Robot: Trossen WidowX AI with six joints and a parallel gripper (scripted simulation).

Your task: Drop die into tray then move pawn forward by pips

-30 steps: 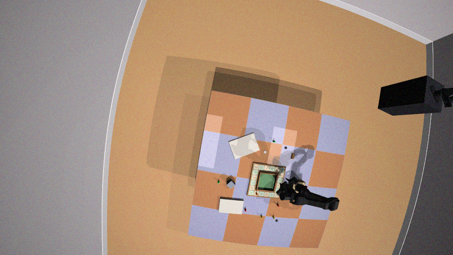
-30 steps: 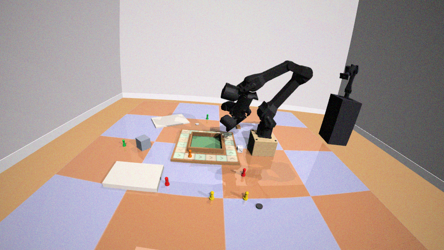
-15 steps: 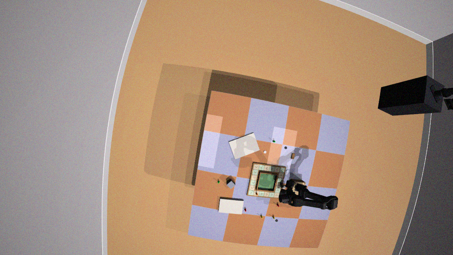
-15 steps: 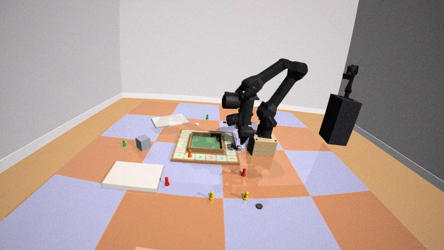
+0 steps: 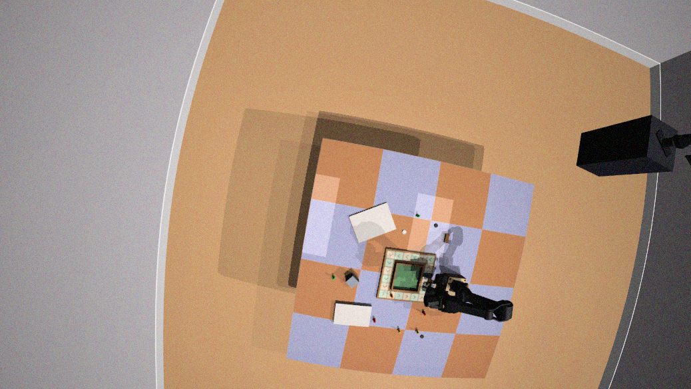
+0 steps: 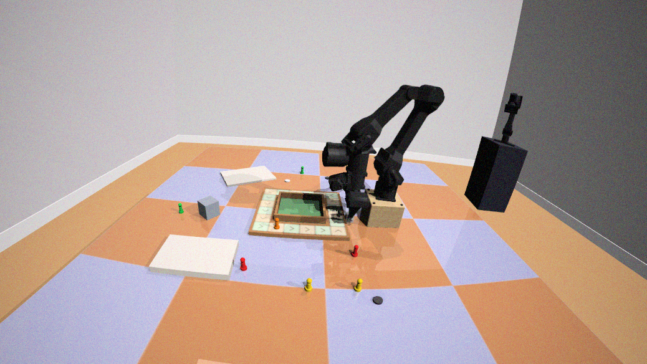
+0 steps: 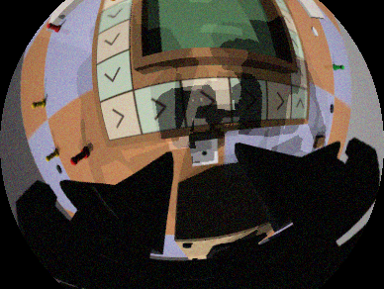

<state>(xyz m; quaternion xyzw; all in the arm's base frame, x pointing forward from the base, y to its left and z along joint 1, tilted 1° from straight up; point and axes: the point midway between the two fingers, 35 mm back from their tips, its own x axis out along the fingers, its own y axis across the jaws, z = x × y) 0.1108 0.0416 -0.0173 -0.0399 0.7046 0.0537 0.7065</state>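
Now: gripper tip 2 cm above the white die. From my gripper tip the other things lie so: green dice tray: 16 cm ahead, 2 cm below, 1 cm to the right; then orange pawn: 21 cm ahead, 11 cm to the left; then brown block: 27 cm to the right, 3 cm below.
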